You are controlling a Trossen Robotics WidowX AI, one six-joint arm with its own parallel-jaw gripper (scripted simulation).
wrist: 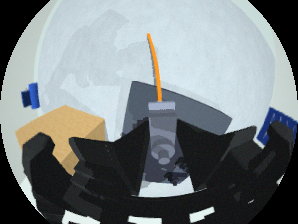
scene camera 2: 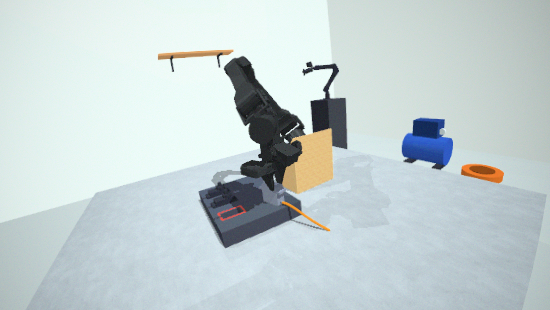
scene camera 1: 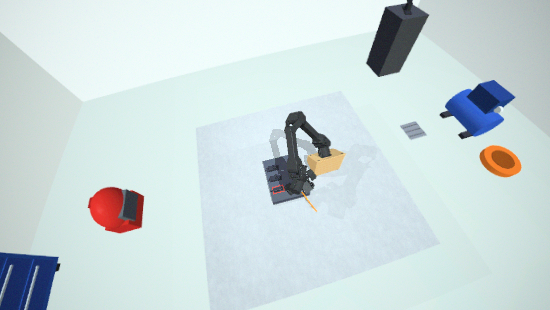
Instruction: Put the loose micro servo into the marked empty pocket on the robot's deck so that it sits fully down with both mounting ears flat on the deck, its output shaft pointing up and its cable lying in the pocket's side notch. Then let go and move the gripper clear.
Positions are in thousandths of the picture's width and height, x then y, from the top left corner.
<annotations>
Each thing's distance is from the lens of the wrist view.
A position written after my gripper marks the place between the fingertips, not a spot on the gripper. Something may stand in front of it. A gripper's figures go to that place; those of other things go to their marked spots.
my gripper (wrist: 545, 551): 10 cm
dark robot deck (wrist: 461, 498): 15 cm
</annotations>
